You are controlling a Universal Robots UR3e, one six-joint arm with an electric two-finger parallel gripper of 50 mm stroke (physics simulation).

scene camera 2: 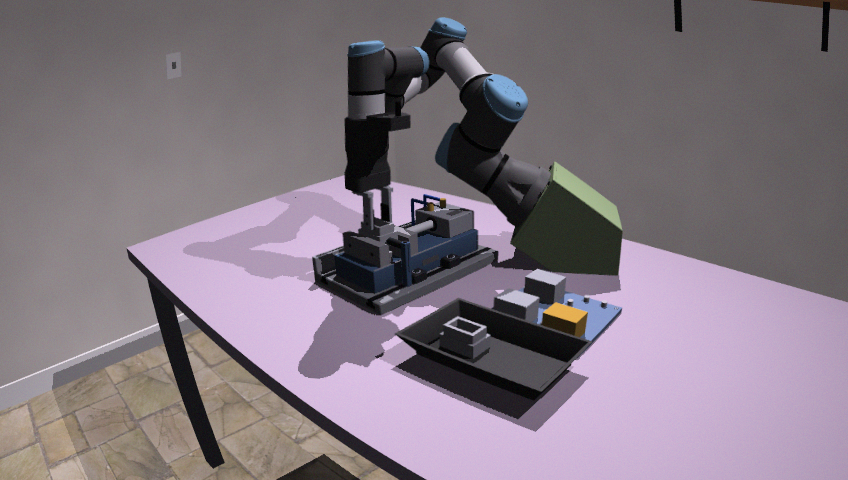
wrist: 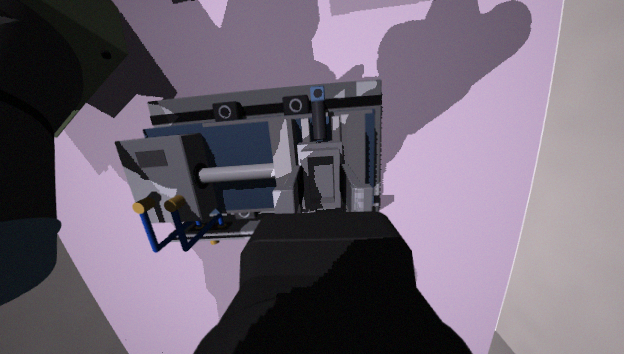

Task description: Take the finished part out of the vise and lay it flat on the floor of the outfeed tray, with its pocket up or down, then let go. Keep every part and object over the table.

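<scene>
The finished part is grey with a rectangular pocket facing up. It sits between the jaws of the vise, and its lower portion is hidden in the scene view. My gripper points down and is shut on this part, one finger on each side, with the part still down in the vise. The outfeed tray is dark with sloping walls and stands nearer the front of the table. Another grey pocketed part stands in its left half, opening up.
A blue post stands beside the jaws. Blue pipes rise at the vise's cylinder end. A blue plate behind the tray bears two grey blocks and an orange block. A green pedestal carries the arm.
</scene>
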